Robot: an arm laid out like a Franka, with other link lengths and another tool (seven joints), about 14 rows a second.
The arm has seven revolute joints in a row. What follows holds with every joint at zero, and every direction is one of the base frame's.
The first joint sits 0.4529 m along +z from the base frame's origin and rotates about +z.
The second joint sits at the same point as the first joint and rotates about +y.
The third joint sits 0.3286 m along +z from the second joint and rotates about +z.
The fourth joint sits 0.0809 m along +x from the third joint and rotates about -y.
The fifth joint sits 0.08 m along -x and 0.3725 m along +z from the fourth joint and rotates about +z.
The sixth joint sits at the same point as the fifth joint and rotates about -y.
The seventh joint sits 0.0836 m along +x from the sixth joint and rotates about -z.
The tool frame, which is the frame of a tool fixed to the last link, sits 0.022 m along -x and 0.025 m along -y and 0.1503 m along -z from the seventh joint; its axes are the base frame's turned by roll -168.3, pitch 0 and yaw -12.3 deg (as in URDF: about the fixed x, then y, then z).
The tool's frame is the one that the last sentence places.
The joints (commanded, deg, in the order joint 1, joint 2, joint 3, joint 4, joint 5, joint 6, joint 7), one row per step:
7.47 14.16 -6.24 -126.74 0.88 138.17 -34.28
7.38 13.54 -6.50 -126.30 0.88 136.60 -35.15
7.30 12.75 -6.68 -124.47 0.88 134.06 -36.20
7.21 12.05 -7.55 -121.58 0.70 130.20 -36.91
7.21 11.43 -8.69 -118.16 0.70 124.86 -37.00
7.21 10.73 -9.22 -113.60 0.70 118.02 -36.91
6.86 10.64 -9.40 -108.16 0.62 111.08 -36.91
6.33 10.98 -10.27 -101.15 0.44 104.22 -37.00
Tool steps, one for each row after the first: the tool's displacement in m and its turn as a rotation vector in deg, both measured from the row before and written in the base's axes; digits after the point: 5 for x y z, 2 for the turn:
0.00010 -0.00312 0.00659 0.06 0.52 0.51
0.00686 -0.00192 0.01616 0.13 -0.06 0.80
0.00863 -0.00858 0.02170 -0.15 0.27 -0.09
0.00564 -0.01016 0.02368 -0.08 1.28 -1.03
0.00608 -0.00423 0.03169 0.09 1.57 -0.61
0.00736 -0.00441 0.03343 0.01 1.41 -0.46
0.01011 -0.01289 0.04262 -0.33 0.18 -1.16

